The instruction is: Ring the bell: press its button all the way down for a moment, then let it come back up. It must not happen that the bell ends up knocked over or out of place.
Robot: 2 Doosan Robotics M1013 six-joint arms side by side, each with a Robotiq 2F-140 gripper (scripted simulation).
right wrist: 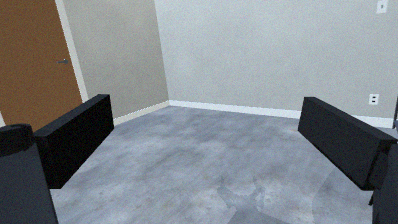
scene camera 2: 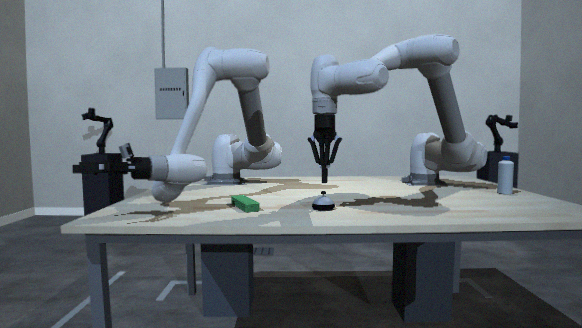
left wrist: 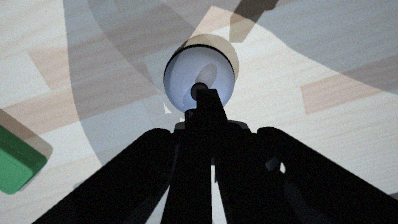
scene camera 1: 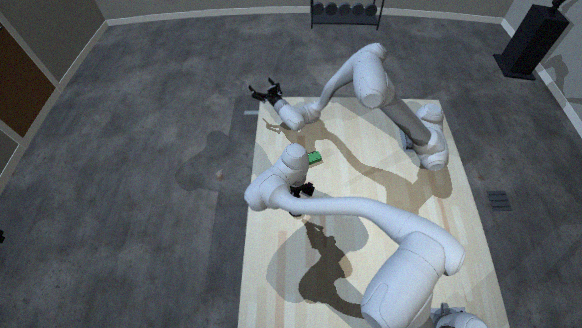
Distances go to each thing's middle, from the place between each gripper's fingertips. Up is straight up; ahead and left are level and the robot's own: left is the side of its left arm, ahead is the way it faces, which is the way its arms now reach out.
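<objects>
I see the bell (left wrist: pixel 195 63), which is 90 mm below my left hand (scene camera 2: pixel 324 182).
My right hand (scene camera 2: pixel 75 167) is 140 mm above the bell, 760 mm to the right of it and 290 mm past it.
</objects>
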